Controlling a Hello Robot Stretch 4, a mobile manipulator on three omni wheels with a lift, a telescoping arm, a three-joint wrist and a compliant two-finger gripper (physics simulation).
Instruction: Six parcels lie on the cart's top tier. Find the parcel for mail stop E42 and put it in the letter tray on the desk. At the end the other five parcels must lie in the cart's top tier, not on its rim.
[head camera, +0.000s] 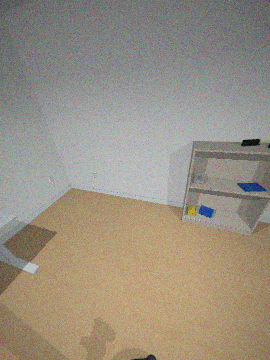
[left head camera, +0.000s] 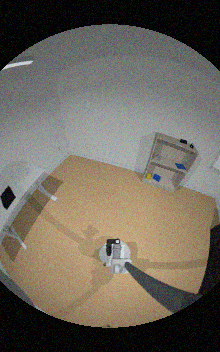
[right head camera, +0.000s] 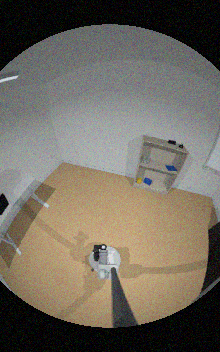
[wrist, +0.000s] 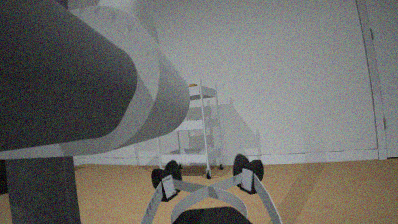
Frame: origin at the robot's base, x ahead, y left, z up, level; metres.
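Where they show: gripper, fingertip midpoint: (left head camera: 108, 266) (right head camera: 96, 271) (wrist: 207, 170).
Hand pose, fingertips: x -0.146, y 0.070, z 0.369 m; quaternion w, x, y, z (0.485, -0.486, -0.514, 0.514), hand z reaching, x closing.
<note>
Things, the pixels of their centre, and the offset from my fingertips. "spot": a spot on its surface instead. Level surfaces: height alone.
- small orange-brown patch at a spot on its surface: (wrist: 193, 85) spot: 0.354 m up, 1.515 m back, 0.148 m right
- light desk at its surface level: 0.371 m down
- black panel at the middle of its body: (left head camera: 6, 196) 0.357 m up, 0.452 m ahead, 1.570 m left
In the wrist view, my gripper (wrist: 207, 170) is open, with no object between its two fingertips. The white cart (wrist: 204, 125) stands beyond it against the wall, partly hidden behind my arm. A small orange-brown patch (wrist: 193, 85), seemingly part of a parcel, shows at its top tier; no mail stop label can be read. A light desk (head camera: 31, 268) (left head camera: 54, 198) (right head camera: 46, 205) stands at the left edge of the head views, with its legs showing. A black panel (left head camera: 7, 197) (right head camera: 3, 204) is above it. The letter tray cannot be made out.
A grey-beige bookcase (head camera: 220, 193) (left head camera: 151, 155) (right head camera: 160, 140) stands by the back wall at right, holding blue, yellow and black items. A dark piece of furniture (left head camera: 212, 260) (right head camera: 215, 260) is at the right edge of both side head views. A door (wrist: 387, 75) is at right in the wrist view.
</note>
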